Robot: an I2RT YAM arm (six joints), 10 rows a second.
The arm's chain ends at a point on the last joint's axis. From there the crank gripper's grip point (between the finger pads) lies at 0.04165 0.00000 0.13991 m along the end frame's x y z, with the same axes.
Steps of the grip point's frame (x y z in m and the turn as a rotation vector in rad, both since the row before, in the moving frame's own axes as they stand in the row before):
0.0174 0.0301 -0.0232 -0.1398 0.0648 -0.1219
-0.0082 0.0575 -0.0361 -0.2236 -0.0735 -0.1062
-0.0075 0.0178 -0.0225 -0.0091 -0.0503 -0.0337
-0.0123 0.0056 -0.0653 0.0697 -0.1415 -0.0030
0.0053 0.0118 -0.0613 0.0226 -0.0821 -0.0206
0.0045 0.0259 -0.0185 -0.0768 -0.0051 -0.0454
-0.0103 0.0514 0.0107 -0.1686 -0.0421 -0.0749
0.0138 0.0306 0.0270 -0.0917 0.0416 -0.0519
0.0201 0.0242 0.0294 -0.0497 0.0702 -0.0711
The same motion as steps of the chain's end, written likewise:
0.0076 0.0164 -0.0192 -0.1398 0.0648 -0.1219
0.0007 0.0301 -0.0358 -0.2236 -0.0735 -0.1062
-0.0004 0.0178 -0.0244 -0.0091 -0.0503 -0.0337
0.0078 0.0156 -0.0694 0.0697 -0.1415 -0.0030
0.0170 0.0157 -0.0642 0.0226 -0.0821 -0.0206
0.0050 0.0170 -0.0184 -0.0768 -0.0051 -0.0454
-0.0052 0.0307 0.0108 -0.1686 -0.0421 -0.0749
0.0078 0.0202 0.0293 -0.0917 0.0416 -0.0519
0.0103 0.0206 0.0328 -0.0497 0.0702 -0.0711

